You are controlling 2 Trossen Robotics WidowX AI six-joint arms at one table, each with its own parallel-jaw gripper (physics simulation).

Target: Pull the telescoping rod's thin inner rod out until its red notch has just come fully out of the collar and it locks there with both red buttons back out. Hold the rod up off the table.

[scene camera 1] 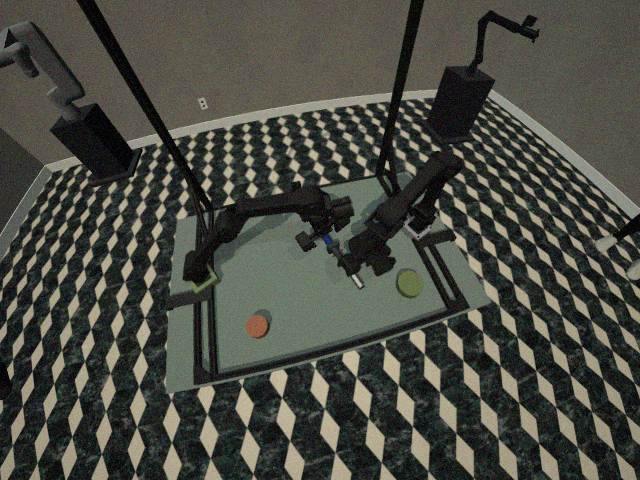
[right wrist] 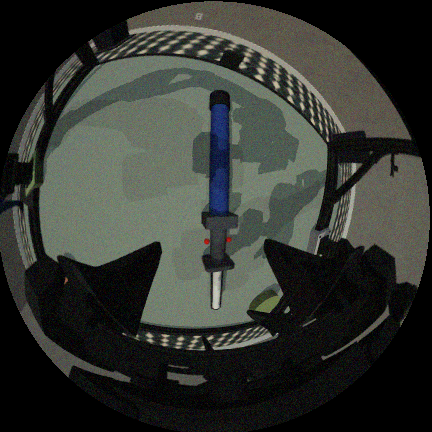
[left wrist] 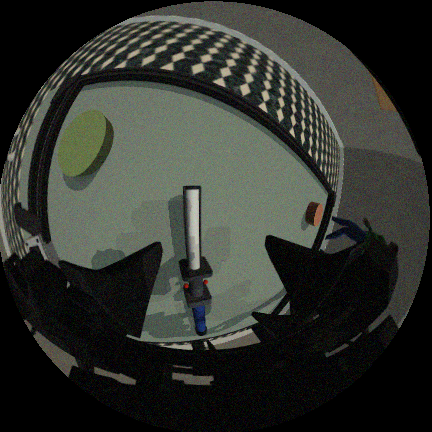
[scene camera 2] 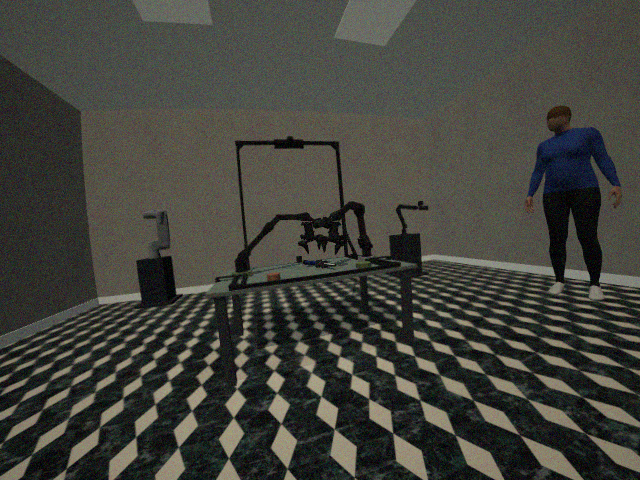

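The telescoping rod lies on the table: blue outer tube [scene camera 1: 327, 239] [left wrist: 200, 320] [right wrist: 220, 160] with a black end cap, dark grey collar [left wrist: 197, 285] [right wrist: 218, 247] with two flanges, thin white inner rod [scene camera 1: 357, 281] [left wrist: 193, 225] [right wrist: 216, 290] sticking out. A red button [left wrist: 186, 286] [right wrist: 206, 241] shows on each side of the collar. I cannot make out a red notch. My left gripper [scene camera 2: 331, 246] [left wrist: 213, 244] is open and empty above the inner-rod side. My right gripper [scene camera 2: 311, 245] [right wrist: 212, 246] is open and empty above the blue tube side. The two grippers are close together, and the arms partly hide the rod in scene camera 1.
A green disc [scene camera 1: 409, 283] [scene camera 2: 363, 264] [left wrist: 84, 143] lies on the table right of the rod in scene camera 1. An orange disc [scene camera 1: 256, 326] [scene camera 2: 273, 276] [left wrist: 314, 214] lies near the front left. Black frame bars run along the table's edges, with uprights at the back.
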